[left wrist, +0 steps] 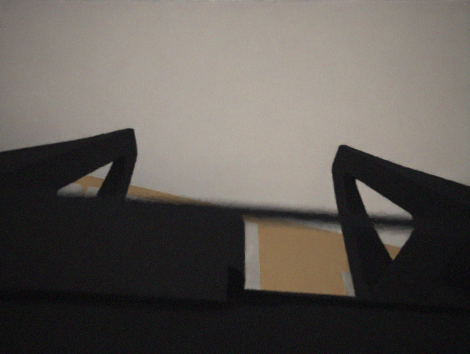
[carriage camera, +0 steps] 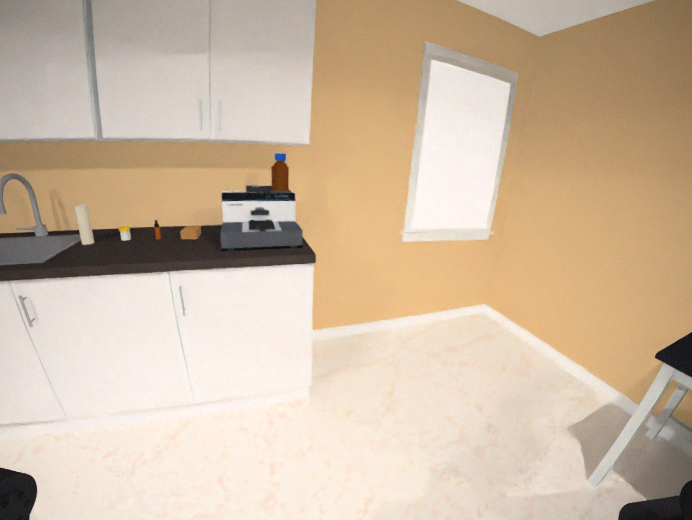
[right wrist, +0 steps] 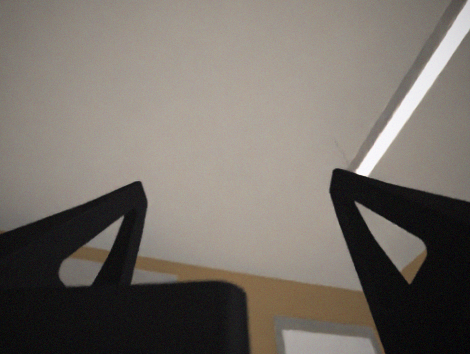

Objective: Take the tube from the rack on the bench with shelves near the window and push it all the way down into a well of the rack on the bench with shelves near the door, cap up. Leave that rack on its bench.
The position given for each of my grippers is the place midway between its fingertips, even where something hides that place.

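Visible: my left gripper [left wrist: 236,148]; likewise my right gripper [right wrist: 237,185].
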